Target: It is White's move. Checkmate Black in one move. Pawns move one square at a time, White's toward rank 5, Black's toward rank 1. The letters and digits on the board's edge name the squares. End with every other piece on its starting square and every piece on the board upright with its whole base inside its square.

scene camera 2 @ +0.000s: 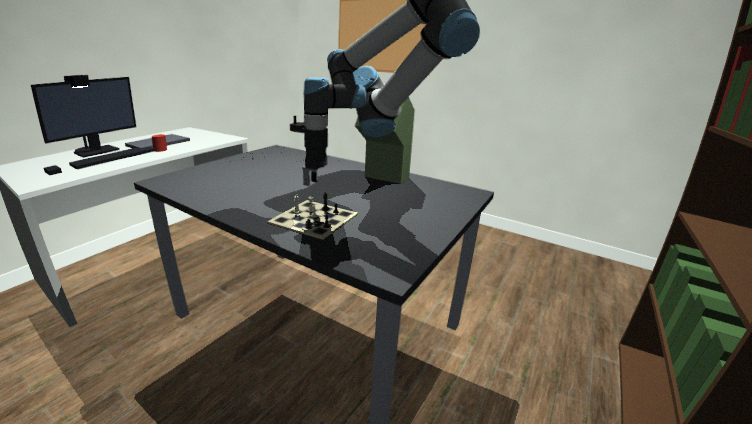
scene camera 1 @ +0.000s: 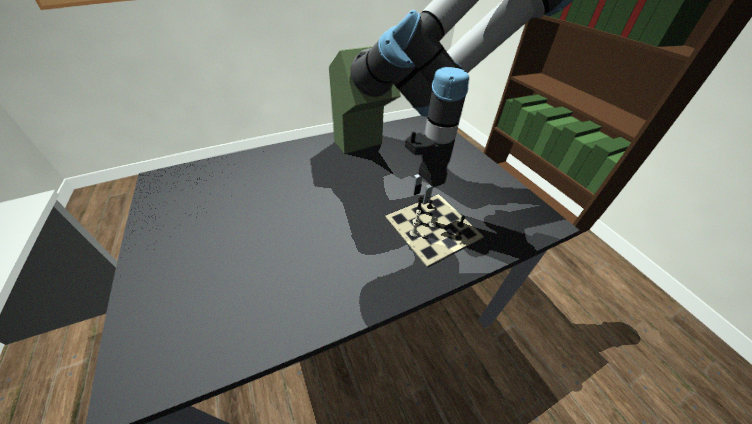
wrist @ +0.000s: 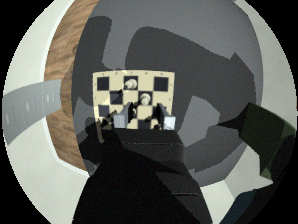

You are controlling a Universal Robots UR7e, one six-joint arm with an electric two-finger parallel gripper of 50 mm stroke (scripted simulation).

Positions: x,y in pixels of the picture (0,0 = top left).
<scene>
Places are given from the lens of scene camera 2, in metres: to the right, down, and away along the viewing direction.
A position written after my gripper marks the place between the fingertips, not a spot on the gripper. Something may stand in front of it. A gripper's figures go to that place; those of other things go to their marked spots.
my gripper (scene camera 2: 310,183): -0.22, -0.10, 1.19
chessboard (scene camera 2: 297,222): -0.26, 0.03, 1.14
</scene>
